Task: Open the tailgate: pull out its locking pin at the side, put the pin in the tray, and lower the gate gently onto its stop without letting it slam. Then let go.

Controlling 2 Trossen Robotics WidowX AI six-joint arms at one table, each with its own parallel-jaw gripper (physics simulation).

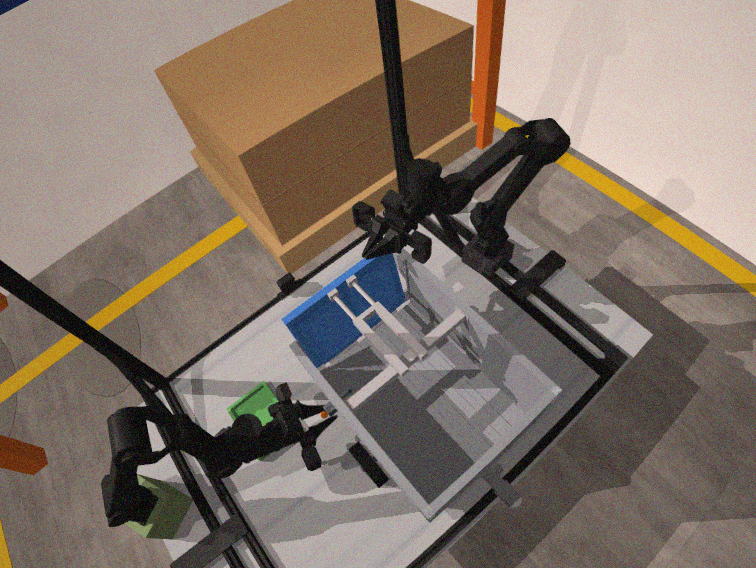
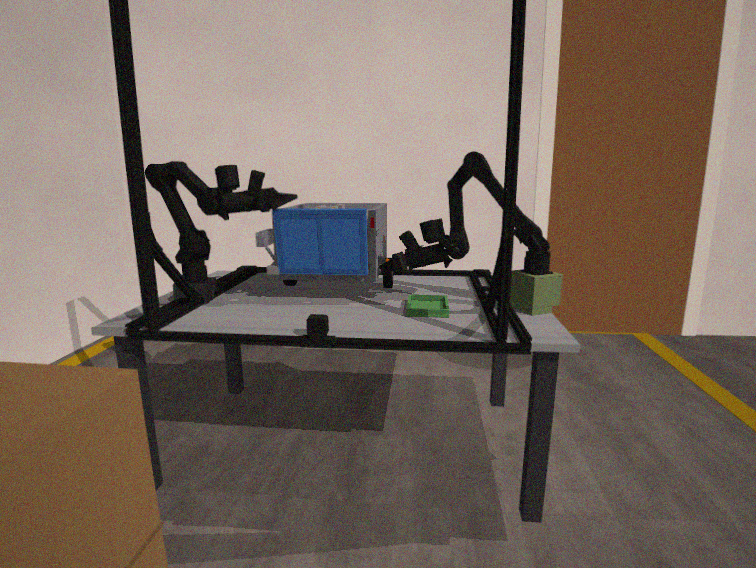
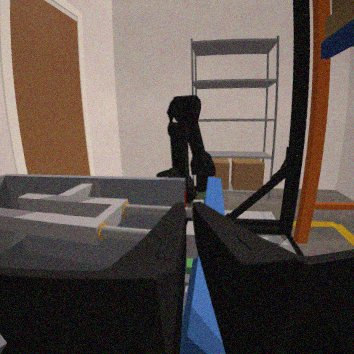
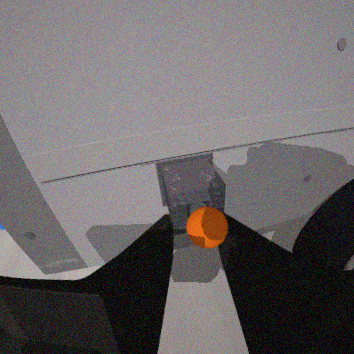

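Where they show: left gripper, fingertip midpoint: (image 1: 364, 257) (image 2: 297, 196) (image 3: 187, 210); right gripper, fingertip midpoint: (image 1: 334, 410) (image 2: 380, 266) (image 4: 194, 221); left arm's base, link origin: (image 1: 488, 246) (image 2: 194, 280); right arm's base, link origin: (image 1: 140, 505) (image 2: 536, 272) (image 3: 202, 188).
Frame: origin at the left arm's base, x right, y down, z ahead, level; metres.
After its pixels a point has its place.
Note:
The blue tailgate (image 1: 323, 342) @(x 0.075, y -0.104, z 0.501 m) (image 2: 320, 241) @(x 0.086, y -0.132, z 0.411 m) (image 3: 215, 192) @(x 0.100, y -0.224, z 0.475 m) stands upright at the end of the grey truck bed (image 2: 379, 238) @(x -0.075, y -0.119, z 0.580 m) (image 4: 175, 75) @(x -0.029, y -0.102, z 0.577 m). The locking pin's orange knob (image 1: 324, 414) @(x -0.030, y -0.062, z 0.605 m) (image 4: 206, 227) @(x -0.025, y -0.061, z 0.610 m) is at a grey bracket (image 4: 190, 182) @(x -0.026, y -0.067, z 0.593 m) low on the bed's side. My right gripper (image 1: 330, 414) @(x -0.030, y -0.035, z 0.583 m) (image 4: 194, 221) @(x -0.030, y -0.035, z 0.583 m) is shut on the pin just behind the knob; how deep the pin sits is hidden. My left gripper (image 2: 295, 196) @(x 0.071, y -0.260, z 0.347 m) is shut and empty, its tips slightly above the gate's top edge near one corner. The green tray (image 1: 249, 400) @(x 0.178, y 0.055, z 0.713 m) (image 2: 427, 313) @(x 0.191, y 0.052, z 0.710 m) lies on the table near the right arm.
Pale rods and a frame (image 1: 381, 332) @(x 0.026, y -0.035, z 0.381 m) stand inside the bed behind the gate. An olive block (image 1: 168, 509) @(x 0.078, y -0.019, z 0.994 m) (image 2: 537, 293) @(x 0.178, y 0.001, z 1.014 m) is by the right arm's base. Black frame posts (image 2: 129, 152) @(x 0.318, y -0.373, z 0.006 m) (image 2: 512, 152) @(x 0.405, y -0.362, z 0.857 m) rise from the table. Cardboard boxes (image 1: 360, 128) stand beyond the table's edge.

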